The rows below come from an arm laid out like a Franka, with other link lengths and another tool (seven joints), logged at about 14 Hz.
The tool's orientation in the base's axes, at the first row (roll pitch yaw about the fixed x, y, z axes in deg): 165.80, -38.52, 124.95
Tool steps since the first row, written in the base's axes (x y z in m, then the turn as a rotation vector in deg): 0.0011, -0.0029, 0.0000, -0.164, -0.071, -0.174; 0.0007, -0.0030, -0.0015, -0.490, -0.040, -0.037; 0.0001, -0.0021, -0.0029, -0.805, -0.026, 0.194; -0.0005, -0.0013, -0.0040, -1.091, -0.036, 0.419; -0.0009, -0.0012, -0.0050, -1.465, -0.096, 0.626; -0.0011, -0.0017, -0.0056, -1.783, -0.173, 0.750; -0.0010, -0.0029, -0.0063, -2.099, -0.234, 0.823; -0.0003, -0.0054, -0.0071, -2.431, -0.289, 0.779; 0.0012, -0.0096, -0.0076, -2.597, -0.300, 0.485; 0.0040, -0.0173, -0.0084, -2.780, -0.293, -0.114; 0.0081, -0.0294, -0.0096, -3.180, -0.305, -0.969
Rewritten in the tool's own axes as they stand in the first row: -0.0024, -0.0003, -0.0020, -0.080, -0.209, 0.111; -0.0032, -0.0010, -0.0009, 0.171, -0.457, 0.074; -0.0032, -0.0014, 0.0009, 0.465, -0.684, -0.047; -0.0031, -0.0018, 0.0023, 0.727, -0.897, -0.183; -0.0035, -0.0023, 0.0032, 0.985, -1.213, -0.324; -0.0041, -0.0028, 0.0033, 1.155, -1.503, -0.421; -0.0053, -0.0033, 0.0031, 1.303, -1.794, -0.469; -0.0078, -0.0040, 0.0020, 1.389, -2.119, -0.422; -0.0114, -0.0045, -0.0005, 1.274, -2.327, -0.182; -0.0181, -0.0055, -0.0052, 0.987, -2.600, 0.303; -0.0285, -0.0073, -0.0126, 0.626, -3.122, 1.002
